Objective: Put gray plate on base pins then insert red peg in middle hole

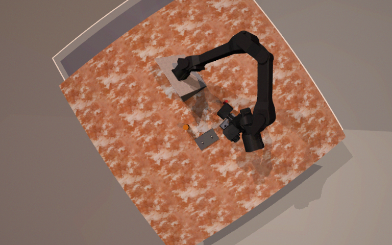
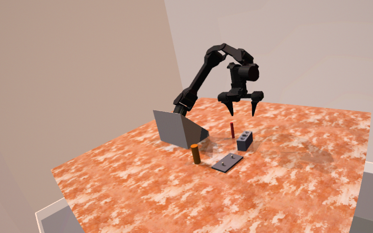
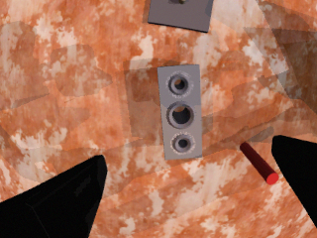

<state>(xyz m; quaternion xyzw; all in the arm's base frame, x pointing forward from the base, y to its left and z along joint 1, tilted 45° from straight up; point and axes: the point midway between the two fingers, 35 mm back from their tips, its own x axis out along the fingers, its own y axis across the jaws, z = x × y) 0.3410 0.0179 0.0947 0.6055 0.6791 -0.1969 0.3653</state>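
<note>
My gripper tip is 110 mm above the gray plate. Also, from my gripper tip: orange cylinder: 110 mm behind, 200 mm to the right, 100 mm below; gray base: 10 mm ahead, 150 mm to the right, 140 mm below; red peg: 100 mm behind, 50 mm to the left, 100 mm below.
</note>
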